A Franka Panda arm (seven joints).
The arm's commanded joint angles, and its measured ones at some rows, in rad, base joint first. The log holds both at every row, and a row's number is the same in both.
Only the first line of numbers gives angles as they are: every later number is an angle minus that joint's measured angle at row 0.
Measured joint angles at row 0: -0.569, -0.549, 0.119, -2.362, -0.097, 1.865, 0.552
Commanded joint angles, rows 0 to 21: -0.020, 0.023, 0.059, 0.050, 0.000, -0.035, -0.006; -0.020, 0.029, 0.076, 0.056, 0.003, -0.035, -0.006; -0.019, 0.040, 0.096, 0.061, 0.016, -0.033, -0.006; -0.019, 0.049, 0.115, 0.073, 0.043, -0.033, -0.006; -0.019, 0.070, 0.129, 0.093, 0.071, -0.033, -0.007; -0.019, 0.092, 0.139, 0.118, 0.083, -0.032, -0.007; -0.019, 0.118, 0.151, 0.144, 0.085, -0.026, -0.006; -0.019, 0.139, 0.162, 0.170, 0.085, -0.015, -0.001; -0.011, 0.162, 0.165, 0.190, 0.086, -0.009, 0.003; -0.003, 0.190, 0.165, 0.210, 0.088, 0.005, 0.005; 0.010, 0.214, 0.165, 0.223, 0.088, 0.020, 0.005; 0.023, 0.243, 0.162, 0.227, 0.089, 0.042, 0.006; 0.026, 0.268, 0.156, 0.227, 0.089, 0.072, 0.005; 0.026, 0.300, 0.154, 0.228, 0.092, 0.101, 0.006; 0.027, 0.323, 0.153, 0.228, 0.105, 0.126, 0.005; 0.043, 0.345, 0.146, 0.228, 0.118, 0.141, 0.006; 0.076, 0.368, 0.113, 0.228, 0.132, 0.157, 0.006; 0.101, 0.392, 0.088, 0.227, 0.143, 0.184, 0.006; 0.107, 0.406, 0.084, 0.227, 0.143, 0.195, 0.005; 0.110, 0.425, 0.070, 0.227, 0.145, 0.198, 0.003; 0.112, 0.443, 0.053, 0.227, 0.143, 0.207, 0.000; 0.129, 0.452, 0.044, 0.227, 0.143, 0.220, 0.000
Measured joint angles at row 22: 0.091, 0.406, 0.089, 0.203, 0.129, 0.194, 0.001
